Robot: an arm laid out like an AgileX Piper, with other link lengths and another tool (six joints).
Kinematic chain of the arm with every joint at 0, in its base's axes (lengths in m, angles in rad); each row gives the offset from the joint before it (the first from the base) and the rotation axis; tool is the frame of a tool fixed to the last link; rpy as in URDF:
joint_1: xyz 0 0 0.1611 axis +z
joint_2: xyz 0 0 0 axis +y
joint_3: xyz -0.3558 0 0.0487 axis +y
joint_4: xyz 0.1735 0 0.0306 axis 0.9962 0 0.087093
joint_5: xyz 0 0 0 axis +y
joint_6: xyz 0.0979 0 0.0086 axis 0.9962 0 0.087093
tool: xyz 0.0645 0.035 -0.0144 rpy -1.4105 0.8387 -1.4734
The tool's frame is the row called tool.
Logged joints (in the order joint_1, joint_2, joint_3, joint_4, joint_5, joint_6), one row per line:
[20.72 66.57 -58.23 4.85 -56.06 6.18]
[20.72 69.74 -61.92 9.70 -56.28 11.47]
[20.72 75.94 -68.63 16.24 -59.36 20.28]
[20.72 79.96 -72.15 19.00 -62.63 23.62]
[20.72 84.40 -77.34 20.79 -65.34 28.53]
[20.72 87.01 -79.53 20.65 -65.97 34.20]
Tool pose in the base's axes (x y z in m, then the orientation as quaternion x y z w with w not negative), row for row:
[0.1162 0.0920 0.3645 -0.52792 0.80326 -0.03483 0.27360]
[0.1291 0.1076 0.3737 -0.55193 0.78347 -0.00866 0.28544]
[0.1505 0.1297 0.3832 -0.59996 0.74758 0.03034 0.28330]
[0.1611 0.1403 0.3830 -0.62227 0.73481 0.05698 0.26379]
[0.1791 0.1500 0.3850 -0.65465 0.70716 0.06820 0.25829]
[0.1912 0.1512 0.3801 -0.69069 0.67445 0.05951 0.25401]
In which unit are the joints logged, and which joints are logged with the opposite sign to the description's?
The joints are logged in degrees. Opposite sign: joint_5, joint_6.
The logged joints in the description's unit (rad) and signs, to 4 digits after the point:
[0.3616 1.1619 -1.0163 0.0846 0.9784 -0.1079]
[0.3616 1.2172 -1.0807 0.1693 0.9823 -0.2002]
[0.3616 1.3254 -1.1978 0.2834 1.0360 -0.3540]
[0.3616 1.3956 -1.2593 0.3316 1.0931 -0.4122]
[0.3616 1.4731 -1.3498 0.3629 1.1404 -0.4979]
[0.3616 1.5186 -1.3881 0.3604 1.1514 -0.5969]

